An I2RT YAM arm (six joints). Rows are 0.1 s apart.
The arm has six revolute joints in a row. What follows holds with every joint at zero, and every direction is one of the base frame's.
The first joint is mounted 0.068 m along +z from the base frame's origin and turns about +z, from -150 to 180 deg.
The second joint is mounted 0.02 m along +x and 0.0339 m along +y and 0.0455 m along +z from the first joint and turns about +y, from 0 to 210 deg.
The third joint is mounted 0.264 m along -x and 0.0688 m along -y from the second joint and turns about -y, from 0 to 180 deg.
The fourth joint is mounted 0.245 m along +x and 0.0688 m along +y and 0.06 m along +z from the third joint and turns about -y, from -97 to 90 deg.
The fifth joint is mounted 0.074 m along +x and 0.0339 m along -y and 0.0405 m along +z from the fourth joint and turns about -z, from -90 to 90 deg.
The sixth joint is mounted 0.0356 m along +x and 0.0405 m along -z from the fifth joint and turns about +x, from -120 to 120 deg.
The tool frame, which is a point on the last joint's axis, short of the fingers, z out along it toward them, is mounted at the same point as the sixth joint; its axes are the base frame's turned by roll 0, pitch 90 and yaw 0 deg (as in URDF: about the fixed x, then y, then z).
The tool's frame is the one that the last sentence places.
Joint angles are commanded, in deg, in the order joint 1, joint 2, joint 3, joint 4, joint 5, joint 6. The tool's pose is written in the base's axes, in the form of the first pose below.
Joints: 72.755, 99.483, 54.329, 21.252, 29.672, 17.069
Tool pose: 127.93, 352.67, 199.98, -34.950, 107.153, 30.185
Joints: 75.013, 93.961, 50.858, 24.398, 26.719, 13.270
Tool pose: 108.13, 342.00, 219.34, -39.550, 101.937, 35.467
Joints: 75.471, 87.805, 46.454, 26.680, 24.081, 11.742
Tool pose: 98.47, 322.07, 233.51, -40.806, 98.440, 39.739
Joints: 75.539, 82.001, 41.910, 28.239, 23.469, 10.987
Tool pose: 92.07, 300.24, 241.15, -40.219, 96.132, 41.635
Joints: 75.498, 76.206, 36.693, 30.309, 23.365, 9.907
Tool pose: 86.18, 276.79, 243.23, -39.473, 93.831, 42.628
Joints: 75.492, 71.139, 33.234, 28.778, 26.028, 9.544
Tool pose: 82.63, 256.97, 243.34, -37.619, 93.902, 40.252
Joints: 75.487, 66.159, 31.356, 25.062, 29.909, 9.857
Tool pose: 80.35, 239.57, 246.66, -34.727, 94.761, 36.919
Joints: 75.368, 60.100, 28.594, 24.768, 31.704, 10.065
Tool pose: 76.76, 219.95, 253.25, -31.130, 93.108, 37.535
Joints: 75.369, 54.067, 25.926, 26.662, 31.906, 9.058
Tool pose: 72.16, 201.92, 261.93, -28.352, 89.435, 40.043
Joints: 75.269, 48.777, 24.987, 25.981, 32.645, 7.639
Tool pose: 69.00, 186.91, 272.12, -26.339, 86.735, 40.615
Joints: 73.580, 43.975, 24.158, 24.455, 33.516, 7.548
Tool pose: 70.92, 171.12, 278.58, -22.796, 85.478, 40.066
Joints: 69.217, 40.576, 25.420, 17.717, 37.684, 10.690
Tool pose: 81.99, 154.69, 283.64, -15.008, 88.503, 34.659
